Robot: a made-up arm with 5 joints.
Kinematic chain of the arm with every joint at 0, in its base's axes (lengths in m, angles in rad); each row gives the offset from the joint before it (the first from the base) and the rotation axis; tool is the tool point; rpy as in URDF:
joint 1: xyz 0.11 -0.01 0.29 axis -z
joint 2: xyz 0 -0.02 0.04 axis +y
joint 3: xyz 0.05 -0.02 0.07 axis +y
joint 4: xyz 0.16 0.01 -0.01 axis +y
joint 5: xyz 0.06 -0.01 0 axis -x
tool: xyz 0.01 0 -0.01 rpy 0.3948 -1.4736 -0.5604
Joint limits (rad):
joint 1: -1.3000..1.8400
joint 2: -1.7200..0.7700
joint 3: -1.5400..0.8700
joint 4: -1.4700..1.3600
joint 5: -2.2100..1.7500
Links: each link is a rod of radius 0.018 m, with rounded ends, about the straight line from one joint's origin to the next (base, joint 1, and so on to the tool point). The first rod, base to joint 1, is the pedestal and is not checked.
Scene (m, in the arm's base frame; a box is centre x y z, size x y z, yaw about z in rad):
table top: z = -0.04
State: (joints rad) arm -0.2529 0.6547 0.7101 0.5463 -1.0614
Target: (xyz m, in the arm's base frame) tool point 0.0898 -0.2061 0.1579
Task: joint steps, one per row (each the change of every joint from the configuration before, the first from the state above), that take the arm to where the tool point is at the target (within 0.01 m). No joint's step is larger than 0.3 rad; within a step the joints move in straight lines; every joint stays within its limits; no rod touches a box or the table.
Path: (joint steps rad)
1: 0.2944 -0.0019 -0.0768 -0.0383 0.0042
2: 0.2944 -0.0019 -0.0768 -0.0383 0.0042
3: 0.2944 -0.0019 -0.0768 -0.0383 0.0042
4: 0.2944 -0.0020 -0.0769 -0.0383 0.0042
5: 0.2944 -0.0019 -0.0768 -0.0382 0.0042
6: 0.2944 -0.0019 -0.0768 -0.0383 0.0042

